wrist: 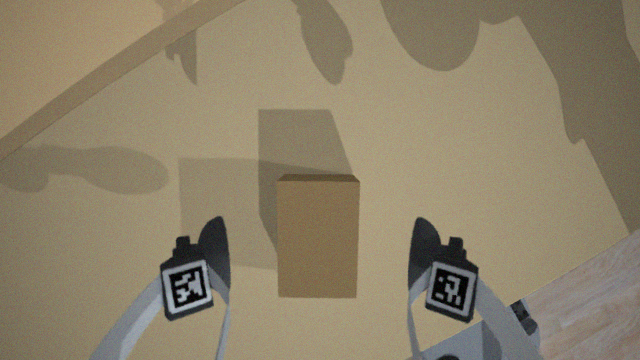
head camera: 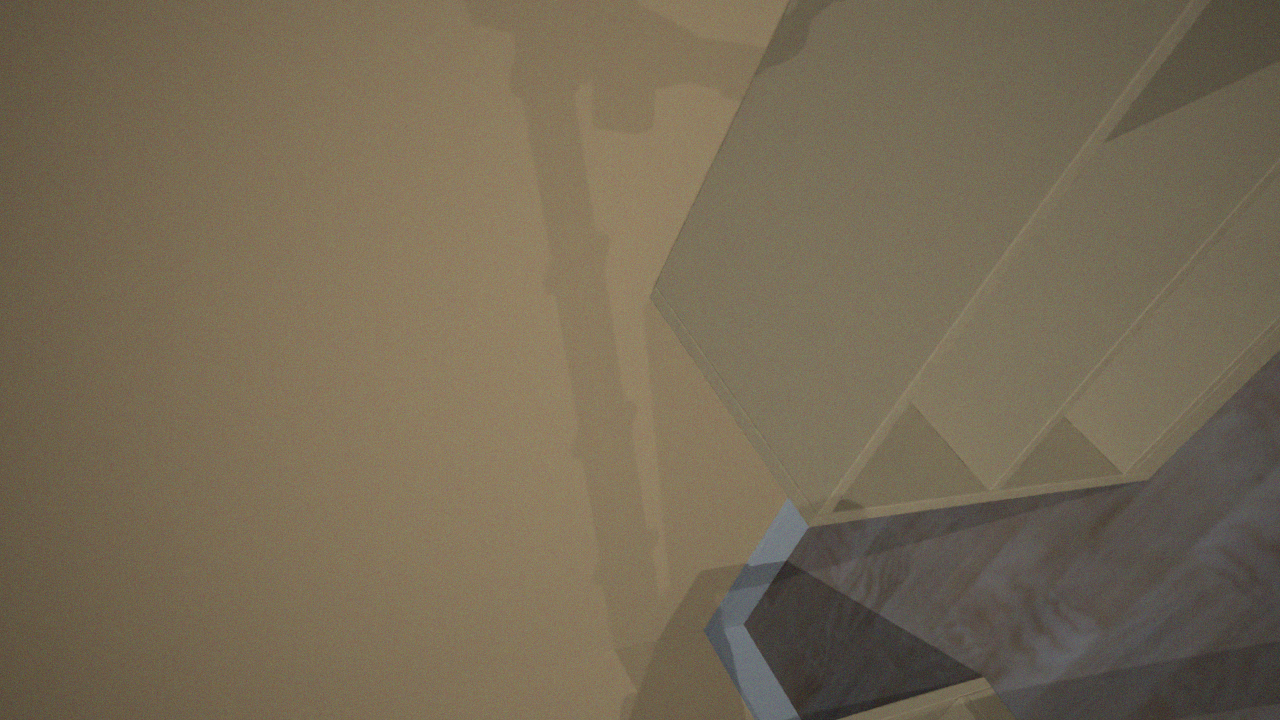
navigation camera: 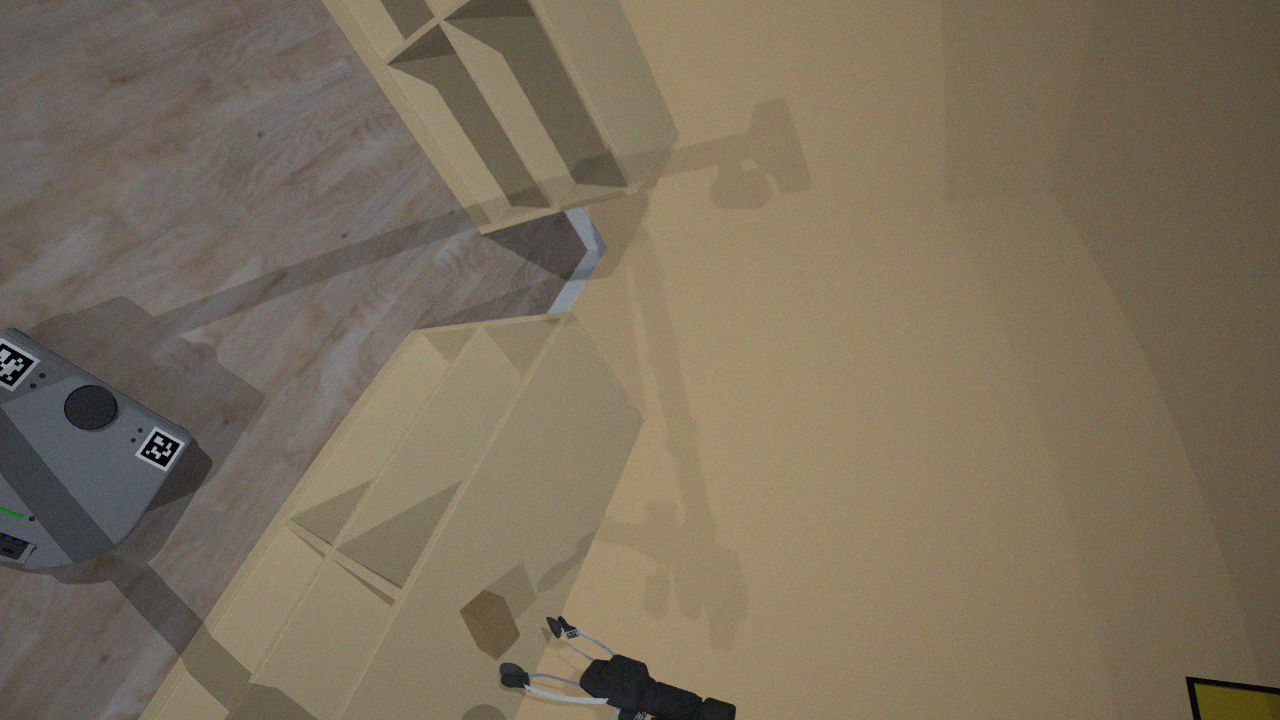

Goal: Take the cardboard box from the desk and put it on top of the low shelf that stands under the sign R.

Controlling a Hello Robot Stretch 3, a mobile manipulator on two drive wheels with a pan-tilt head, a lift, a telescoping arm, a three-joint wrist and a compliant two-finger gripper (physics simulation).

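Seen in the pictures: gripper, fingertip midpoint: (navigation camera: 524, 645); robot's base, origin of the base link: (navigation camera: 90, 404).
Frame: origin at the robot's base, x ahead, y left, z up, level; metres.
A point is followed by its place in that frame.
Observation:
The cardboard box (navigation camera: 489, 624) {x -0.011, y -0.586, z 0.660 m} (wrist: 318, 239) is a plain brown block. It rests on the flat top of a low, pale shelf (head camera: 850, 223) {x 0.310, y -0.639, z 0.610 m} (navigation camera: 537, 501) {x 0.226, y -0.637, z 0.610 m} (wrist: 500, 150), and its shadow falls beside it. My gripper (navigation camera: 535, 651) {x -0.022, y -0.626, z 0.712 m} (wrist: 319, 244) {x -0.022, y -0.626, z 0.712 m} is open, with its fingers apart and touching nothing. In the wrist view the box appears between and beyond the fingertips, with a gap on each side. In the navigation camera view the gripper is to the right of the box and apart from it. The desk does not show, and the letter R cannot be read.
A second pale shelf unit (navigation camera: 608, 80) {x 1.147, y -0.272, z 0.611 m} stands across a corner gap. Part of a yellow sign (navigation camera: 1239, 702) {x 0.118, y -0.866, z 1.708 m} with a black border shows at the lower right of the navigation camera view. My grey base (navigation camera: 98, 474) {x -0.085, y -0.071, z 0.160 m} is on the wooden floor (navigation camera: 268, 134) {x 0.698, y 0.114, z 0.000 m} in front of the shelves. Tan walls rise behind.

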